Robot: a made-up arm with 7 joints. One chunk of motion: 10 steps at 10 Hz.
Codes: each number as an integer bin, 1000 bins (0 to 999) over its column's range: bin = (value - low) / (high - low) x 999, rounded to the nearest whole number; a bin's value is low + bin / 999 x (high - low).
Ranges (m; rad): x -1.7..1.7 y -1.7..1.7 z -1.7..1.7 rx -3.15..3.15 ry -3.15..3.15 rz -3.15..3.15
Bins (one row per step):
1: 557 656 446 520 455 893
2: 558 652 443 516 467 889
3: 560 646 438 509 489 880
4: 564 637 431 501 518 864
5: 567 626 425 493 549 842
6: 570 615 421 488 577 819
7: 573 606 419 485 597 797
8: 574 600 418 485 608 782
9: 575 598 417 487 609 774
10: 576 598 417 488 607 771
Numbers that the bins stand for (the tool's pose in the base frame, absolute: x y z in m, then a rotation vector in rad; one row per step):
1: 0.1957 0.5326 -0.1821 0.1293 -0.2806 2.4815
2: 0.1991 0.5190 -0.1923 0.1041 -0.2050 2.4563
3: 0.2059 0.4986 -0.2093 0.0599 -0.0662 2.3995
4: 0.2195 0.4680 -0.2331 0.0095 0.1167 2.2986
5: 0.2297 0.4305 -0.2536 -0.0410 0.3122 2.1599
6: 0.2399 0.3931 -0.2672 -0.0725 0.4887 2.0149
7: 0.2502 0.3625 -0.2740 -0.0914 0.6149 1.8761
8: 0.2536 0.3420 -0.2774 -0.0914 0.6842 1.7815
9: 0.2570 0.3352 -0.2808 -0.0788 0.6905 1.7311
10: 0.2604 0.3352 -0.2808 -0.0725 0.6779 1.7122

